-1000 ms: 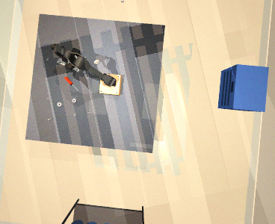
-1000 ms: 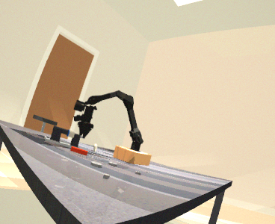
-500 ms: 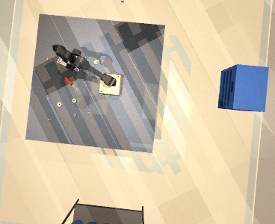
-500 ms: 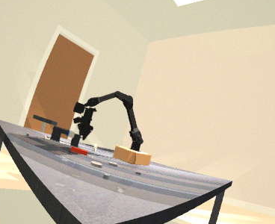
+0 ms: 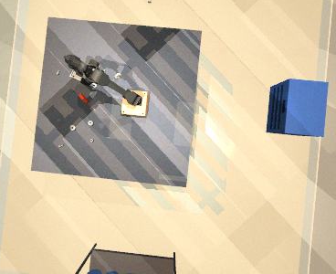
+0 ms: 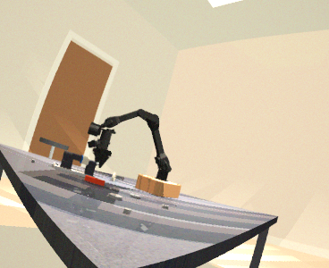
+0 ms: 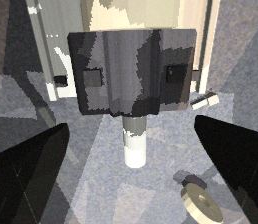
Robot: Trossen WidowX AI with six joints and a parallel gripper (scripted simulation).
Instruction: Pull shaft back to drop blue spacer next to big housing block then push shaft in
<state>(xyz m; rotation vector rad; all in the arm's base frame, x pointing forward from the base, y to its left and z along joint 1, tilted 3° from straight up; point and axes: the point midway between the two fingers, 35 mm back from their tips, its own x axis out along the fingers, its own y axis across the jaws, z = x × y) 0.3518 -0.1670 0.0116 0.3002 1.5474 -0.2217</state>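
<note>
Now: the grey shaft 50 mm ahead of my gripper tip, 20 mm to the right of it and 20 mm above it. The rest, counted from my gripper tip: blue spacer: 90 mm ahead, 30 mm to the right, 20 mm above.
</note>
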